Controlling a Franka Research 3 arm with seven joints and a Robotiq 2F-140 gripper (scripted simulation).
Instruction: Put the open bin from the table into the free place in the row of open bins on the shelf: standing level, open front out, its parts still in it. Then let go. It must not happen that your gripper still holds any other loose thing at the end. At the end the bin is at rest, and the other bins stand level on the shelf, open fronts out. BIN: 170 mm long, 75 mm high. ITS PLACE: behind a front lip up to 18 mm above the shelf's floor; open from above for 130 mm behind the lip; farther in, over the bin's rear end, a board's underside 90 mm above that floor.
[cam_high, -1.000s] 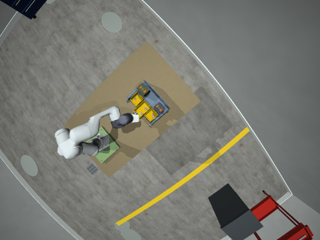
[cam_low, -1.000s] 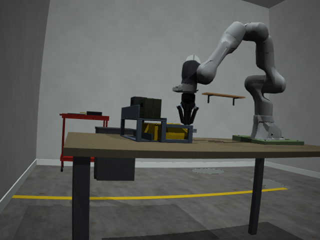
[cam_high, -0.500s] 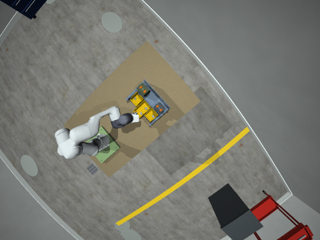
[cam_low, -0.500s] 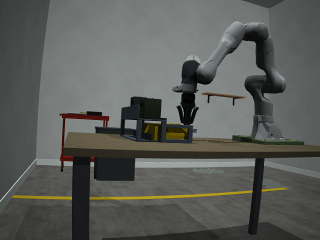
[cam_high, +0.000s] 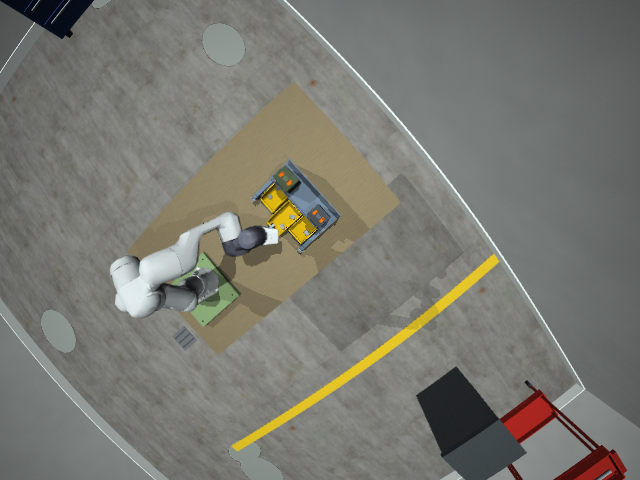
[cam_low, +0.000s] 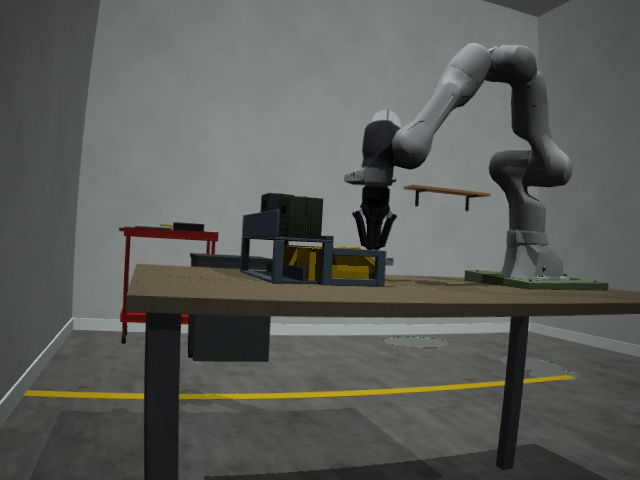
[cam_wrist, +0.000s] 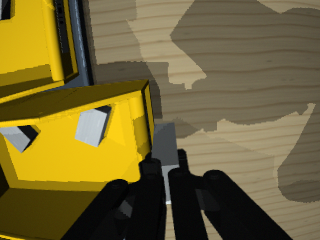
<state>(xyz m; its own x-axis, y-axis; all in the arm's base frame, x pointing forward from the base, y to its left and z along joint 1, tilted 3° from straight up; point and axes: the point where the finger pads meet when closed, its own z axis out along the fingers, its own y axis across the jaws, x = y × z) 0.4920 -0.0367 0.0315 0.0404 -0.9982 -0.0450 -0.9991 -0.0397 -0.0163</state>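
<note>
Right now my hand is 6 cm short of the shelf lip, 1 cm to the right of it and 5 cm above it. Also, from my hand: shelf board: 26 cm ahead, 2 cm to the left, 5 cm above.
</note>
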